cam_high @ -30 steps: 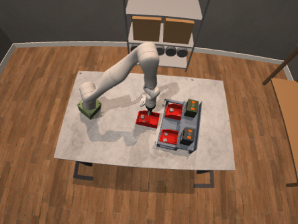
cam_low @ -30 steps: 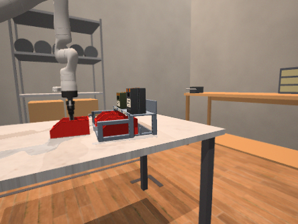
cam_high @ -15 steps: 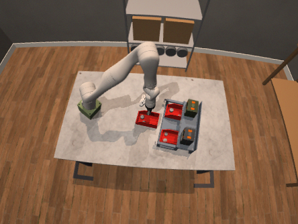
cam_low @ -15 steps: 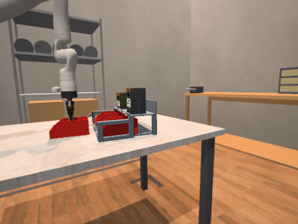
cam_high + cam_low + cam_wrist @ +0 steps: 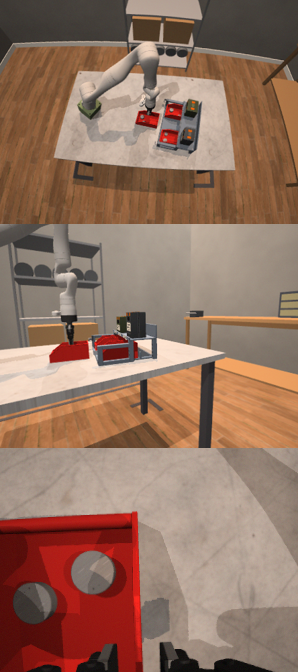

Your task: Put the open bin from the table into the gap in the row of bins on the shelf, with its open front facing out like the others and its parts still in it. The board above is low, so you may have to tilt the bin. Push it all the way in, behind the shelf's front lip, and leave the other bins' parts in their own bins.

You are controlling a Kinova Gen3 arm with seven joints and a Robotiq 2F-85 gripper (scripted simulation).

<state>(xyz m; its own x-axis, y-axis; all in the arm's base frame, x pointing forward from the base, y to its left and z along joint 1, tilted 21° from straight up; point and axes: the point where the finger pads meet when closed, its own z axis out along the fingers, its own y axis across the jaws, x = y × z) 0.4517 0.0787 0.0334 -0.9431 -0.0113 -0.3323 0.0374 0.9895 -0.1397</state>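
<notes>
The grey round part is 3 cm behind my hand, 8 cm to the right of it and 6 cm below it. Round my hand: black tool case: 29 cm ahead, 18 cm to the right, 9 cm above; grey shelf: 23 cm ahead, 6 cm to the right.
</notes>
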